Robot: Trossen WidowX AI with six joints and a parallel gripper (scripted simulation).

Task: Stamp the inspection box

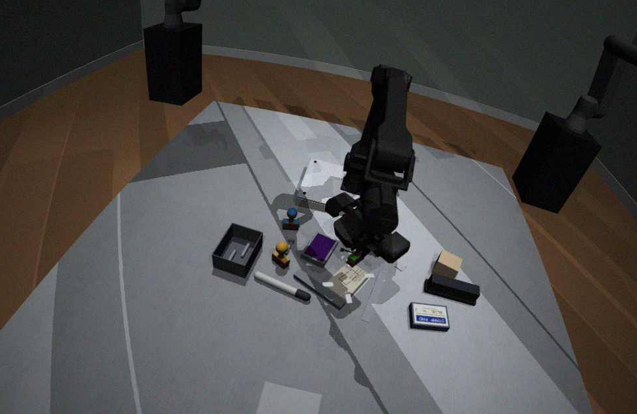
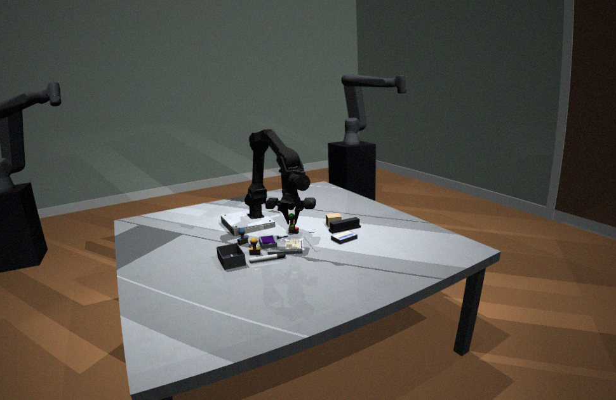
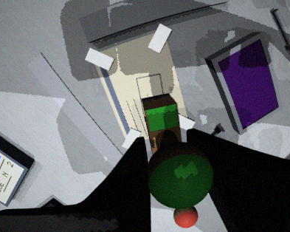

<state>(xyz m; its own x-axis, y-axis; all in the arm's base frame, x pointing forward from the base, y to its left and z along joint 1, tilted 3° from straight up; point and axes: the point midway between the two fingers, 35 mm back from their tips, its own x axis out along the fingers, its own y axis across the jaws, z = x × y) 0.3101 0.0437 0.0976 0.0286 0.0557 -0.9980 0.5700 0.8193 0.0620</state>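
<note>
The cream card is 10 mm ahead of my gripper tip and 90 mm below it. The rest, counted from my gripper tip: grey bar: 60 mm ahead, 60 mm to the right, 80 mm below; green-topped stamp: right at my gripper tip; purple ink pad: 60 mm behind, 80 mm to the right, 80 mm below.
</note>
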